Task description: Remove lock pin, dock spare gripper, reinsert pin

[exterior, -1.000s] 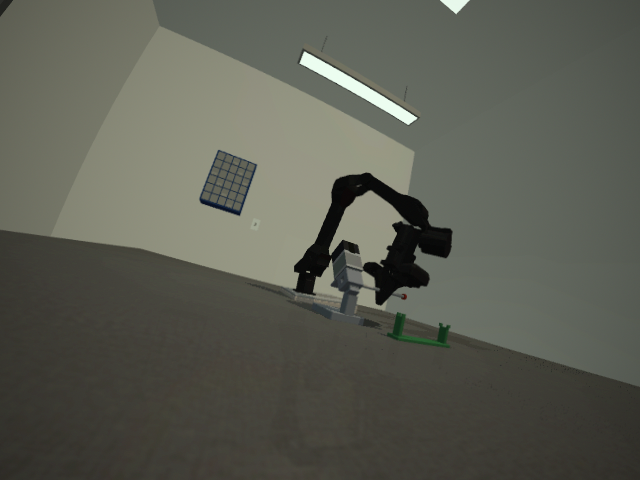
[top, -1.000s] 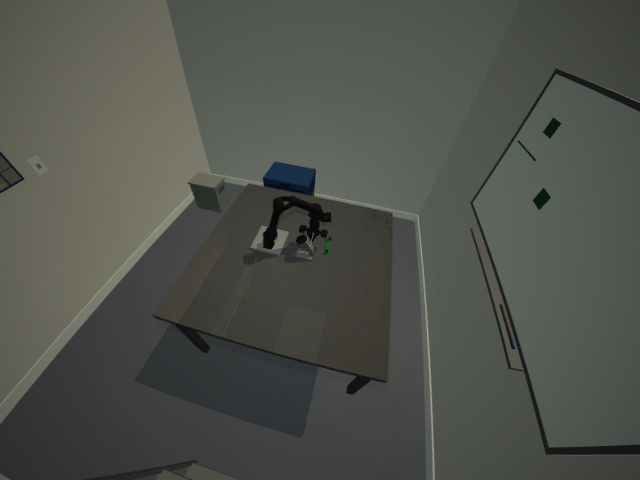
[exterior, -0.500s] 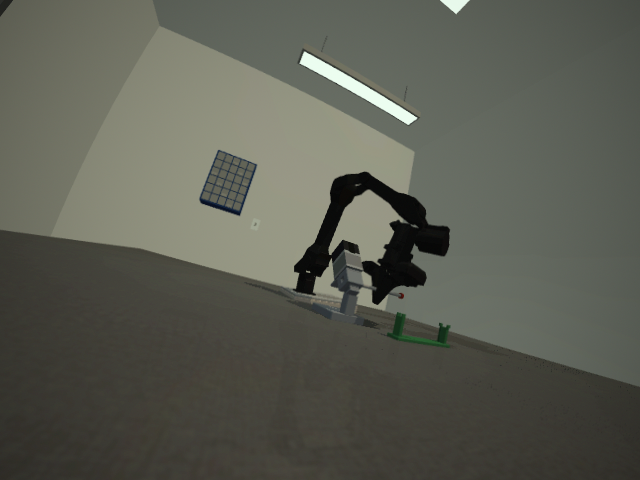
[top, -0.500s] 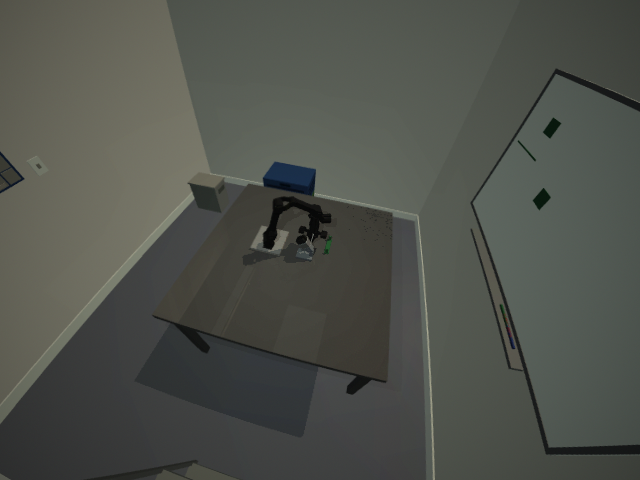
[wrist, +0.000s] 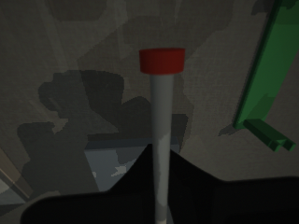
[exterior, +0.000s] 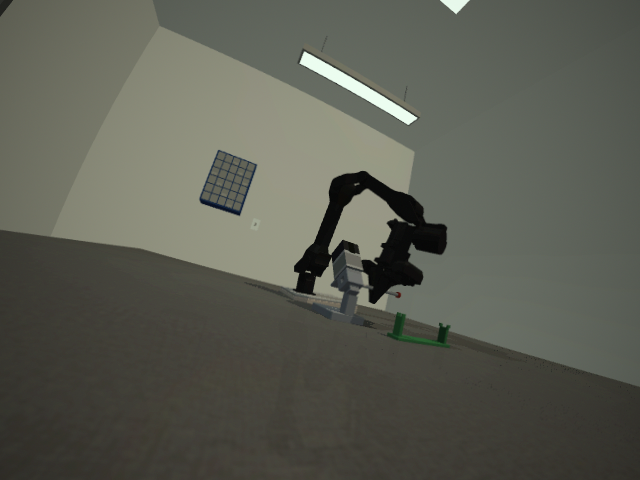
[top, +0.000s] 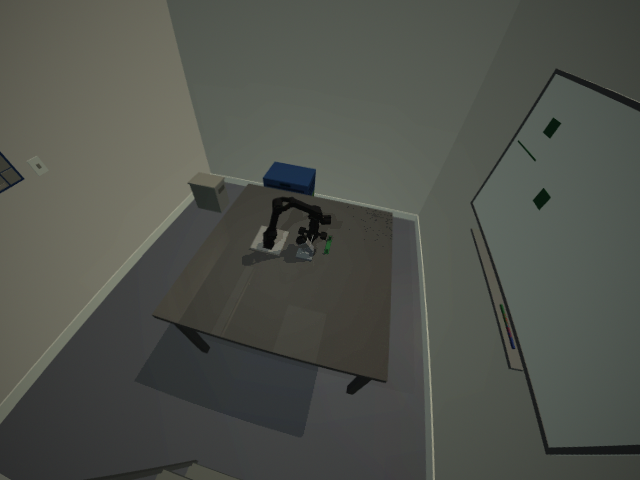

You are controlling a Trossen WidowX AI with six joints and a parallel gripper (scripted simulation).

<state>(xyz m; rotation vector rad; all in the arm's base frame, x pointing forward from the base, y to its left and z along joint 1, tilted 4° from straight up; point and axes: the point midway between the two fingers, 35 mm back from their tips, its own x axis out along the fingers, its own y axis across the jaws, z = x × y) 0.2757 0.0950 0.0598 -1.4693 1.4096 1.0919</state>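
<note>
The grey mount is 7 cm to the right of my gripper tip and 1 cm behind it. The rest, counted from my gripper tip: green cradle 11 cm ahead, 6 cm to the left, 3 cm below; spare gripper 7 cm to the right, 7 cm above, 2 cm behind.
</note>
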